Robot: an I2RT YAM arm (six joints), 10 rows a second.
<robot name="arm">
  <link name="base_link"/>
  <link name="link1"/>
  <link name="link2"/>
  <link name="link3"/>
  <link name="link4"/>
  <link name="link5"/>
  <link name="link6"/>
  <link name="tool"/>
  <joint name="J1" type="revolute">
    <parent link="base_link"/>
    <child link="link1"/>
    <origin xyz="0 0 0.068" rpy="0 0 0"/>
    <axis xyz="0 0 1"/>
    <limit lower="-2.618" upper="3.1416"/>
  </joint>
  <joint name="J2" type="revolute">
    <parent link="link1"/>
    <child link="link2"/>
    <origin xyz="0.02 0.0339 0.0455" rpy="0 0 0"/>
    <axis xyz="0 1 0"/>
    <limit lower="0" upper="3.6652"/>
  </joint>
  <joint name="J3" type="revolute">
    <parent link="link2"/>
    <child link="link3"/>
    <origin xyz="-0.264 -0.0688 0" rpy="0 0 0"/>
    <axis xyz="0 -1 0"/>
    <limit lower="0" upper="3.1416"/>
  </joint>
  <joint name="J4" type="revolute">
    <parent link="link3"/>
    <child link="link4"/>
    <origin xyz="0.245 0.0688 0.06" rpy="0 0 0"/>
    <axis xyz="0 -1 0"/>
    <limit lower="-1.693" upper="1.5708"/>
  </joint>
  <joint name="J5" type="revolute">
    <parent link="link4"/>
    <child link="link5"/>
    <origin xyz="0.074 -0.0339 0.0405" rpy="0 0 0"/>
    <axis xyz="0 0 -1"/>
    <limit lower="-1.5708" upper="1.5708"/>
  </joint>
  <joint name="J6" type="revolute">
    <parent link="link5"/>
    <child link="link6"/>
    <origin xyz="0.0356 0 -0.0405" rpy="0 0 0"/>
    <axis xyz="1 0 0"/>
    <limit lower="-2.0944" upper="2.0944"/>
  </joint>
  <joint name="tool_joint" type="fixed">
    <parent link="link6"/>
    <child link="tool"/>
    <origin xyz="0 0 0" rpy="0 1.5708 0"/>
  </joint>
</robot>
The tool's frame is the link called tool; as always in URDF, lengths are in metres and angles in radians.
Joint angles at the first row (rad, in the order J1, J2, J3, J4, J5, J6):
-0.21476 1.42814 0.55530 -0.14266 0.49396 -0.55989
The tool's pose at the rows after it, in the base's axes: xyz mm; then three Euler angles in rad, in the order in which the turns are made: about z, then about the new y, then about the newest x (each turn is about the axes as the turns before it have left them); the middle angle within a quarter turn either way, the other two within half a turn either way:
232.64, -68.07, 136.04, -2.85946, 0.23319, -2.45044
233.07, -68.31, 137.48, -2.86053, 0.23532, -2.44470
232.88, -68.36, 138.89, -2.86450, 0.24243, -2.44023
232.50, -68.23, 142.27, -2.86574, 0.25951, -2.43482
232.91, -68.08, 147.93, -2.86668, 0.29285, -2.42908
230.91, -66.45, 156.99, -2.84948, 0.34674, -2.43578
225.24, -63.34, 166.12, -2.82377, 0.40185, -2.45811
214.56, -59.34, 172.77, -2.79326, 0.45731, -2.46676
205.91, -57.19, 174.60, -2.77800, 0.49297, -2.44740
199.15, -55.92, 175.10, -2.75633, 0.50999, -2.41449
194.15, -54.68, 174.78, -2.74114, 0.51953, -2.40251
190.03, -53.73, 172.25, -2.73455, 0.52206, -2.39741
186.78, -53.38, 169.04, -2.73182, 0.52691, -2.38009
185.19, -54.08, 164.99, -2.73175, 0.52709, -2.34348
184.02, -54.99, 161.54, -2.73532, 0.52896, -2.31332
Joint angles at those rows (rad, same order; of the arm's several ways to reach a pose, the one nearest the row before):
-0.21477 1.43120 0.55837 -0.14723 0.49549 -0.55531
-0.21476 1.42816 0.56140 -0.14876 0.50006 -0.55531
-0.21474 1.42204 0.56143 -0.14881 0.50313 -0.55069
-0.21474 1.40672 0.56144 -0.14882 0.50162 -0.54610
-0.21476 1.38527 0.56453 -0.14575 0.49402 -0.53689
-0.21474 1.33781 0.56145 -0.14723 0.45733 -0.53382
-0.21475 1.27339 0.55073 -0.16404 0.40069 -0.53228
-0.21474 1.18918 0.51714 -0.17029 0.35148 -0.53533
-0.21476 1.12931 0.48032 -0.15350 0.34361 -0.53688
-0.21473 1.08324 0.44806 -0.13192 0.34976 -0.55219
-0.21478 1.05091 0.42652 -0.12578 0.34513 -0.56142
-0.21478 1.03091 0.40508 -0.11817 0.34361 -0.56602
-0.21475 1.01708 0.38056 -0.09374 0.35431 -0.56910
-0.21478 1.01706 0.35447 -0.04623 0.38493 -0.57678
-0.21624 1.02010 0.33296 -0.00319 0.41109 -0.58134

